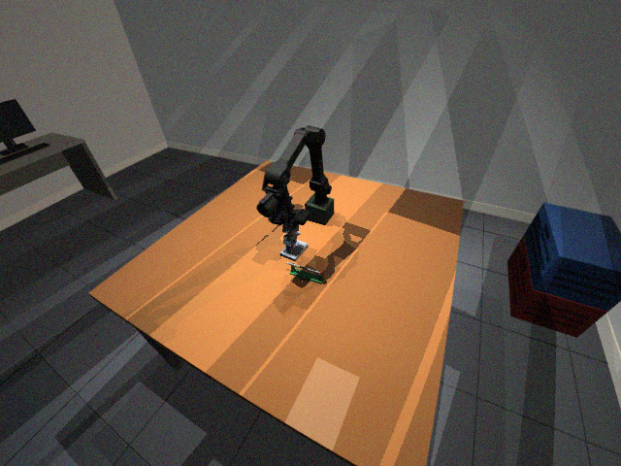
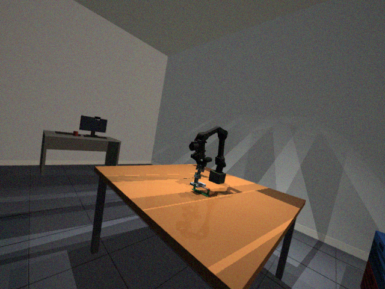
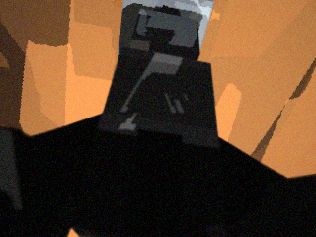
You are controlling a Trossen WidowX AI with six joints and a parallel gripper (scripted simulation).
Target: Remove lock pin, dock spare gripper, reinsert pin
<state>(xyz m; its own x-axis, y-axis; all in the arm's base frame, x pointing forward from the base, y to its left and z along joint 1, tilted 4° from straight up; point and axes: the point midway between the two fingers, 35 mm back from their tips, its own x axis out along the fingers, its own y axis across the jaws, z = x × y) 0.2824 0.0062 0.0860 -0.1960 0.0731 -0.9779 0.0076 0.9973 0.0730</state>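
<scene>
The green mount is 120 mm to the left of my gripper tip, 120 mm below it and 100 mm ahead of it. The rest, counted from my gripper tip: spare gripper right at my gripper tip.
</scene>
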